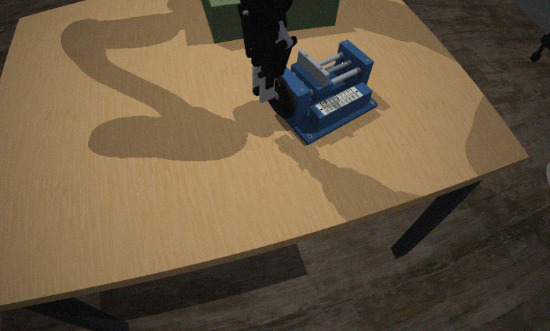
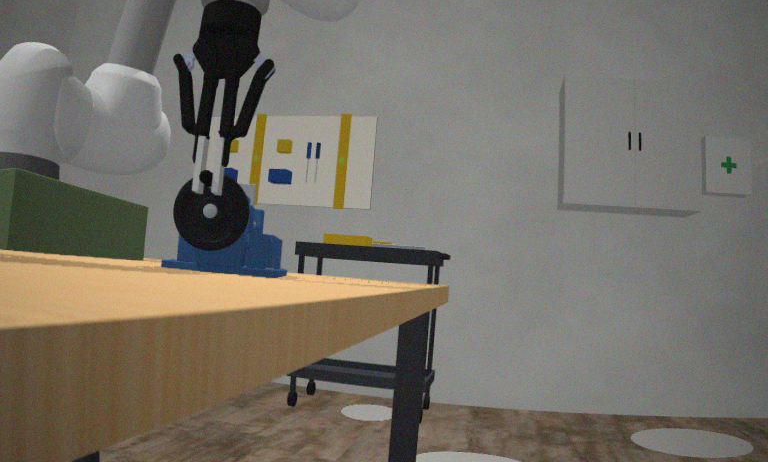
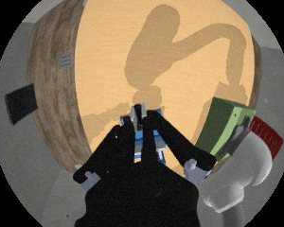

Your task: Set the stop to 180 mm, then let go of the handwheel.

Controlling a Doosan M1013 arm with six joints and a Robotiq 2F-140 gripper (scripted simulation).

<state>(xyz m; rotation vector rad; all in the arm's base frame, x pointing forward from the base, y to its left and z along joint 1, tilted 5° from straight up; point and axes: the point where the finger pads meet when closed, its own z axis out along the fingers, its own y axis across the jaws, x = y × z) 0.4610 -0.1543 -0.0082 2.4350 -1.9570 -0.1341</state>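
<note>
Now: hand 20 mm to the right of the handwheel and 20 mm above it. Round my hand: stop plate (10 mm behind, 110 mm to the left, 40 mm below).
</note>
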